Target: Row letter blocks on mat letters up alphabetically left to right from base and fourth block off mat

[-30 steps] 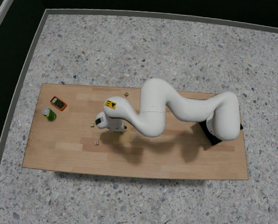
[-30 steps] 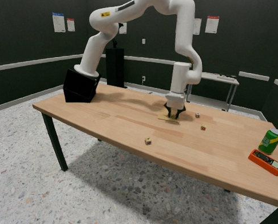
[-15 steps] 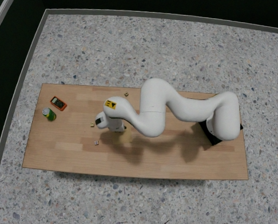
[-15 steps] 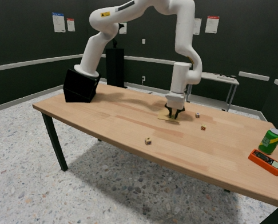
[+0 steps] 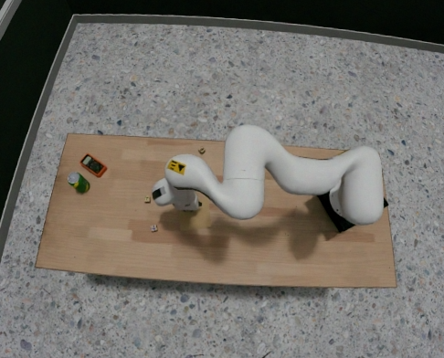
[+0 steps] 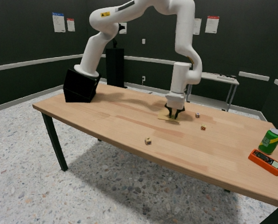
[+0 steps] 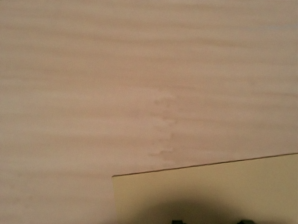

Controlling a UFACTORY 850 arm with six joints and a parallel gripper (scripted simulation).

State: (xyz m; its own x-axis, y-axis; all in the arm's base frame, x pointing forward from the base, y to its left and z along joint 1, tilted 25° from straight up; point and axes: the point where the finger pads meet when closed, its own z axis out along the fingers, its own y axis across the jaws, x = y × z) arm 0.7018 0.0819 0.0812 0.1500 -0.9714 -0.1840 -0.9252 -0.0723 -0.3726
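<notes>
The tan mat lies 30 mm behind my hand, 20 mm to the left of it and 20 mm below it. Also, from my hand: green can (520 mm ahead, 20 mm to the right, 40 mm above); then orange meter (500 mm ahead, 130 mm to the right, 10 mm below).
</notes>
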